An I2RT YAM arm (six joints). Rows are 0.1 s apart.
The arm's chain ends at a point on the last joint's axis. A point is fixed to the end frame.
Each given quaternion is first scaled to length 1.
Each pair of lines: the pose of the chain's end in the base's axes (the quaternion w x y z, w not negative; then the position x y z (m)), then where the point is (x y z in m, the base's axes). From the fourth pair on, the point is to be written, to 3 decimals.
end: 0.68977, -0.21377, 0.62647, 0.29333, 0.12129, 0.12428, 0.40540
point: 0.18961 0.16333 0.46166
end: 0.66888, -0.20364, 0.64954, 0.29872, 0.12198, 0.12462, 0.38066
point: 0.19398 0.16356 0.43220
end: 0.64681, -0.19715, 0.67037, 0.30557, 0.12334, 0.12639, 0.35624
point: 0.19824 0.16592 0.40299
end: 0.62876, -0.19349, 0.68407, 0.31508, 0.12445, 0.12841, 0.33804
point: 0.201 0.169 0.381
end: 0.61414, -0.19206, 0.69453, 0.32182, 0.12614, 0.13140, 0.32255
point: 0.204 0.173 0.363
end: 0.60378, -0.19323, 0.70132, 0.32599, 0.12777, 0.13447, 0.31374
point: 0.206 0.177 0.352
